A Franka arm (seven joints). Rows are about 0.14 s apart.
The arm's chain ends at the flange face. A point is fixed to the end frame.
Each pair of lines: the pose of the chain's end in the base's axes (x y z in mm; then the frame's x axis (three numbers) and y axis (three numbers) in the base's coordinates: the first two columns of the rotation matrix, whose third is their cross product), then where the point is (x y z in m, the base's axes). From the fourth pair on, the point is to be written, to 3 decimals.
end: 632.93 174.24 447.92 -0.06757 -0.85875 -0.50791 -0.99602 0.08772 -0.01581
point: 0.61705 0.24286 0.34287
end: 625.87 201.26 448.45 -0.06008 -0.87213 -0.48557 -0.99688 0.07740 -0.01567
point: 0.60908 0.26701 0.34171
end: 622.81 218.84 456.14 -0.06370 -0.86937 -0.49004 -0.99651 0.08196 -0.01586
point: 0.60638 0.28520 0.34973
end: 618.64 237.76 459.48 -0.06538 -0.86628 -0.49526 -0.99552 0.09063 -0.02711
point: 0.604 0.305 0.353
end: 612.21 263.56 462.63 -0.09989 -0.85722 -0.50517 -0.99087 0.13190 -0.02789
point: 0.601 0.332 0.357
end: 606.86 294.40 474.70 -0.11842 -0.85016 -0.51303 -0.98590 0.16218 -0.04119
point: 0.599 0.364 0.370
